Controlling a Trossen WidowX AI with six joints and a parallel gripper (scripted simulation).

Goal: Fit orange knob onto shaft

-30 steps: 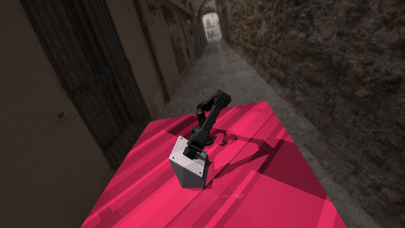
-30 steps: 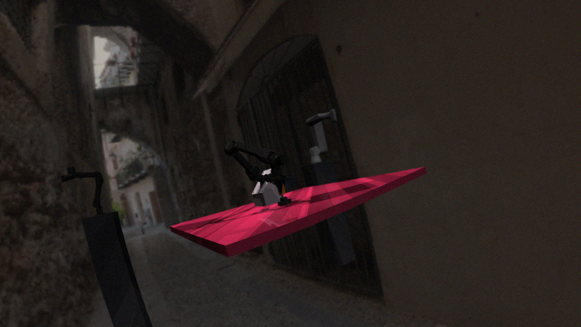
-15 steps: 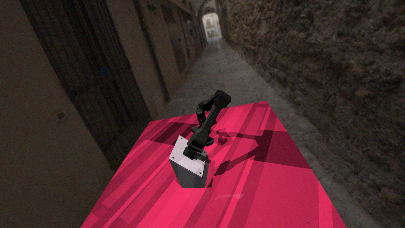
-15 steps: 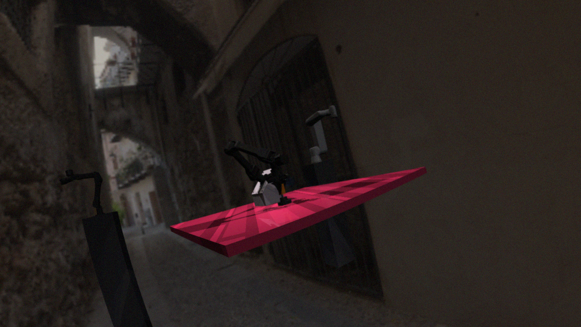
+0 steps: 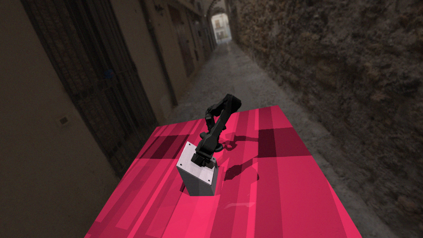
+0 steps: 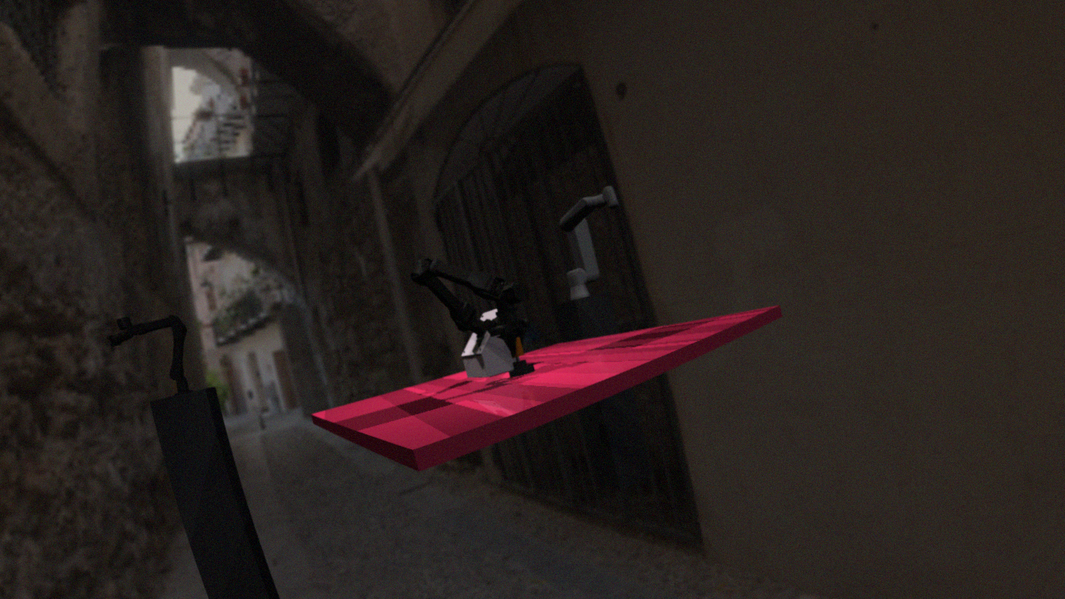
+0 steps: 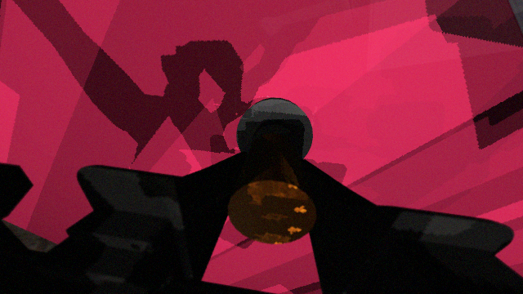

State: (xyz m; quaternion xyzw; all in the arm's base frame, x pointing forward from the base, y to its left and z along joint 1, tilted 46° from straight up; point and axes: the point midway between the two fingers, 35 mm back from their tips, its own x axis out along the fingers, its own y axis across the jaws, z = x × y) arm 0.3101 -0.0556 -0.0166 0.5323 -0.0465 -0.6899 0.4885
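The dark round pedestal lies 40 mm below my gripper tip. The rest, counted from my gripper tip: orange knob: 30 mm above.
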